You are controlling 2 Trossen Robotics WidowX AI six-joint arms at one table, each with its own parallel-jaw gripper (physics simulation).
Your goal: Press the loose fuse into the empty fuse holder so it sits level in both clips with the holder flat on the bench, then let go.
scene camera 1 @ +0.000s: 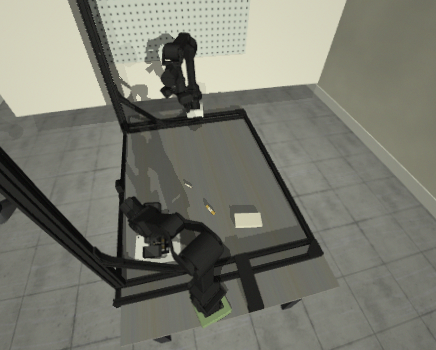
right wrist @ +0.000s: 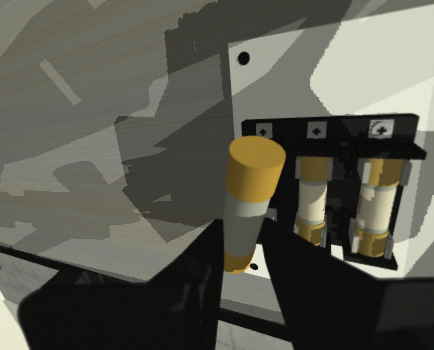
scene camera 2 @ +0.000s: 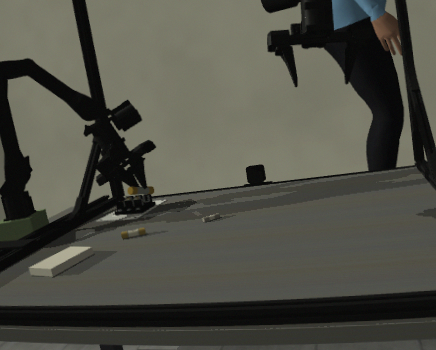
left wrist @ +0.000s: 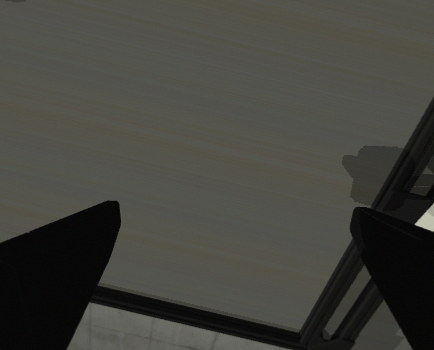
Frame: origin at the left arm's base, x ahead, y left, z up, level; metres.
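Seen in the pictures: left gripper, fingertip midpoint: [scene camera 1: 185,108] [scene camera 2: 321,85] [left wrist: 236,215]; right gripper, fingertip midpoint: [right wrist: 241,226] [scene camera 2: 143,190]; left arm's base, link origin: [scene camera 1: 194,106]; right arm's base, link origin: [scene camera 1: 210,302] [scene camera 2: 20,216].
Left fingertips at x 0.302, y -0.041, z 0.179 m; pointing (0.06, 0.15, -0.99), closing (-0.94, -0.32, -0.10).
Offsets run from my left fingertips to a thing's top centre. "pt": to the spot under its first point.
My right gripper [scene camera 2: 138,186] [right wrist: 241,226] is shut on an orange-capped fuse {dx +0.524, dy -0.123, dz -0.171 m} [scene camera 2: 141,191] [right wrist: 246,227]. It holds the fuse close above the black fuse holder [scene camera 2: 135,204] [right wrist: 290,128]. In the right wrist view the fuse covers much of the leftmost bay and looks slanted against the two seated fuses {dx +0.553, dy -0.122, dz -0.211 m} [right wrist: 313,197] {dx +0.581, dy -0.120, dz -0.211 m} [right wrist: 376,207]. Whether it touches the clips is hard to tell. The holder is on a white plate {pt dx +0.591, dy -0.053, dz -0.242 m} [scene camera 2: 109,218] [right wrist: 280,75] on the bench. My left gripper [scene camera 2: 321,84] [left wrist: 236,215] is open and empty, high above the bench.
Another orange-capped fuse {dx +0.415, dy +0.089, dz -0.230 m} [scene camera 1: 210,209] [scene camera 2: 133,233] and a small pale fuse {dx +0.274, dy -0.004, dz -0.234 m} [scene camera 1: 187,184] [scene camera 2: 211,218] lie on the bench. A cream block {dx +0.478, dy +0.241, dz -0.229 m} [scene camera 1: 248,220] [scene camera 2: 62,261] lies beyond them. Black frame rails border the bench. A small black object [scene camera 2: 255,174] stands at the edge.
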